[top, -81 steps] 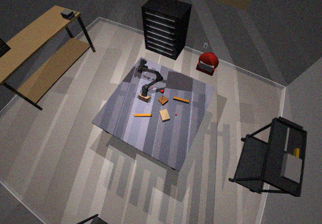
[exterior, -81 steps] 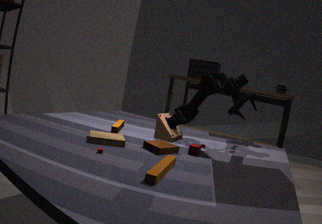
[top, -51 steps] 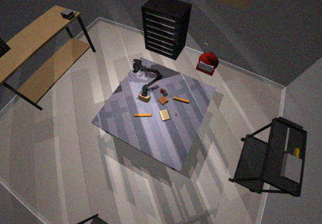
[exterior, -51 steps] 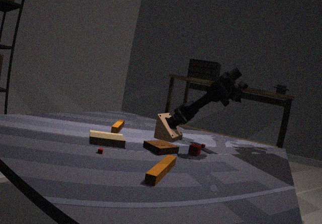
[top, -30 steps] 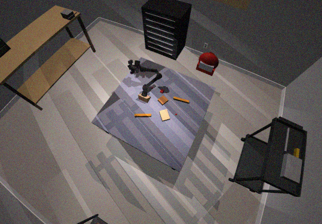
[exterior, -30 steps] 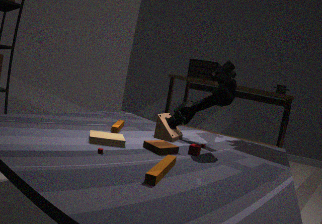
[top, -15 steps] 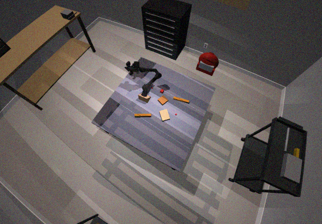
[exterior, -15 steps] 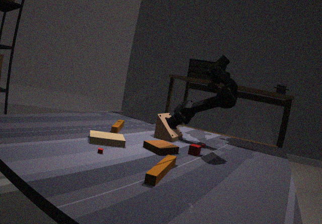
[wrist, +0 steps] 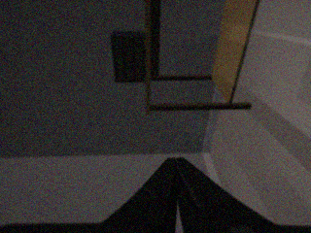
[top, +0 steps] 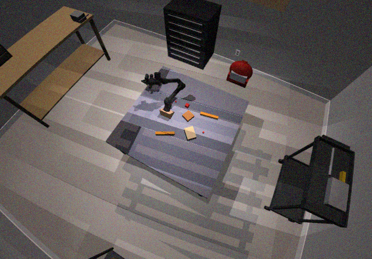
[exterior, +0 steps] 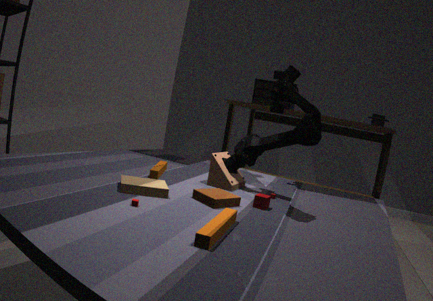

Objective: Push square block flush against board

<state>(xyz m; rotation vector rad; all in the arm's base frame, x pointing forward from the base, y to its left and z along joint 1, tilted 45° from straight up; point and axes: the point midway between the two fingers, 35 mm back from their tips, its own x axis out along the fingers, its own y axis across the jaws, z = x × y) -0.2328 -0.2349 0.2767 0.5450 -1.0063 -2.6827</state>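
Right now the darker brown block is 55 cm ahead of my gripper tip, 10 cm to the left of it and 38 cm below it. Round my gripper tip: board 70 cm ahead, 7 cm to the right, 38 cm below.
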